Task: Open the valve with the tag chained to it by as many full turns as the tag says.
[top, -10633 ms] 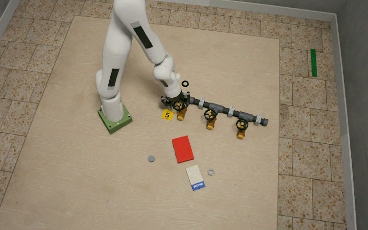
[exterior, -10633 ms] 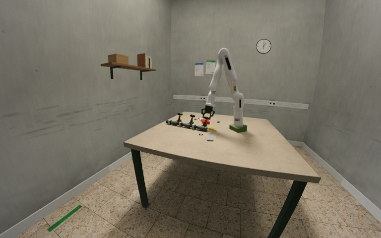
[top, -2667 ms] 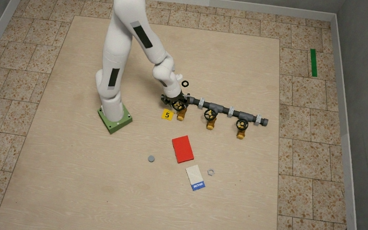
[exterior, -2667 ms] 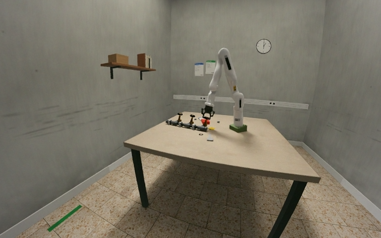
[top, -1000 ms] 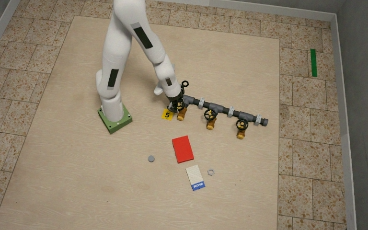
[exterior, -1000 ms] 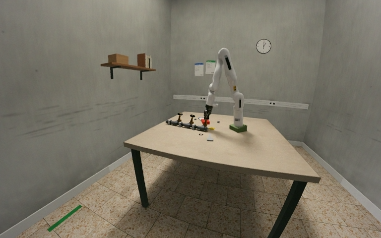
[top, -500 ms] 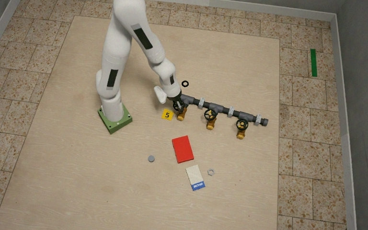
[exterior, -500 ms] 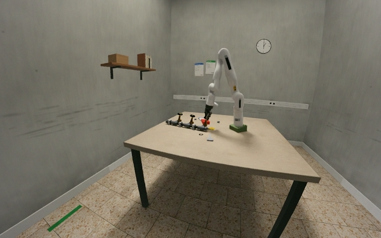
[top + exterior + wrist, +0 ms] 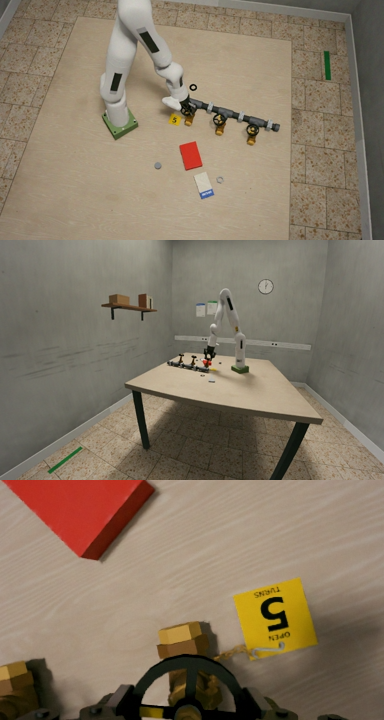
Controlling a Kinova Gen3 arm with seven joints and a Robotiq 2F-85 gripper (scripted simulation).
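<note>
Now: the yellow tag 6 cm behind my hand, 1 cm to the right of it and 11 cm below it. The rest, counted from my hand: blue card (19 cm ahead, 29 cm to the right, 10 cm below); then red block (8 cm ahead, 18 cm to the right, 10 cm below); then grey disc (5 cm behind, 27 cm to the right, 10 cm below).
</note>
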